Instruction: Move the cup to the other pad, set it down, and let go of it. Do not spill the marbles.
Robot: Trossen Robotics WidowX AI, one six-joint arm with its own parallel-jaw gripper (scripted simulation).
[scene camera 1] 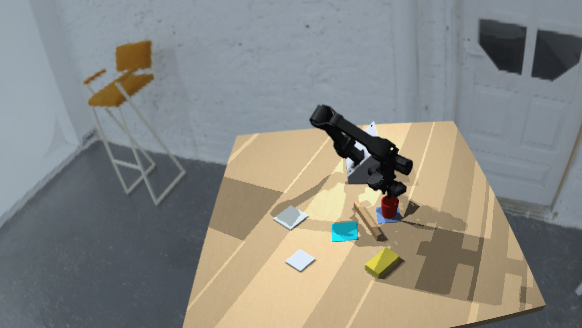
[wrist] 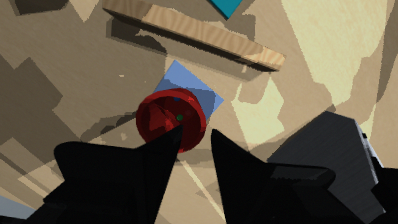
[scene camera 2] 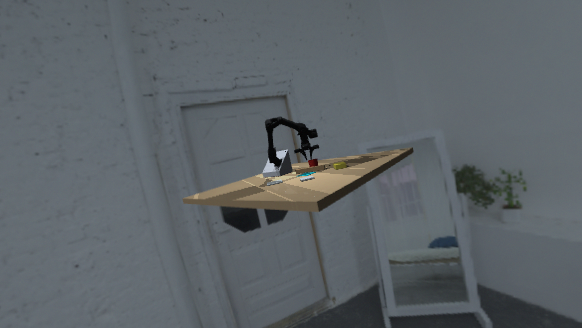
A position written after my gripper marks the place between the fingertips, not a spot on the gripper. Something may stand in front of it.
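My gripper (scene camera 1: 386, 196) in sight. Same gripper (wrist: 197, 130) visible too.
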